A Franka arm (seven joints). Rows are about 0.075 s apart.
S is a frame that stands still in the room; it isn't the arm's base.
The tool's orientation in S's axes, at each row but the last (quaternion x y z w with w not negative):
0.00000 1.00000 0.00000 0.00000
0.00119 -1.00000 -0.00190 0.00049
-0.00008 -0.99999 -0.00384 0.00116
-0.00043 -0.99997 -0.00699 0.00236
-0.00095 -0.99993 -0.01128 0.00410
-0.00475 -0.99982 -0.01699 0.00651
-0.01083 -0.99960 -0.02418 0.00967
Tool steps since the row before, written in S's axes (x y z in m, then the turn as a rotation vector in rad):
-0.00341 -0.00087 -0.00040 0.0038 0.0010 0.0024
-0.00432 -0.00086 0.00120 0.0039 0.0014 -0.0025
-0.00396 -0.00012 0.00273 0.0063 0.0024 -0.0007
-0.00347 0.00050 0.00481 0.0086 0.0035 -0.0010
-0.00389 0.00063 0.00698 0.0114 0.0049 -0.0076
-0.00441 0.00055 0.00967 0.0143 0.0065 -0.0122
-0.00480 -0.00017 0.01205 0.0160 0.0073 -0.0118
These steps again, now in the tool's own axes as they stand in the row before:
0.00341 -0.00087 0.00040 -0.0038 0.0010 -0.0024
0.00432 -0.00085 -0.00120 -0.0039 0.0014 0.0025
0.00397 -0.00010 -0.00272 -0.0063 0.0024 0.0007
0.00349 0.00056 -0.00479 -0.0086 0.0035 0.0010
0.00395 0.00078 -0.00693 -0.0115 0.0048 0.0076
0.00454 0.00083 -0.00959 -0.0144 0.0062 0.0122
0.00503 0.00030 -0.01195 -0.0161 0.0071 0.0118

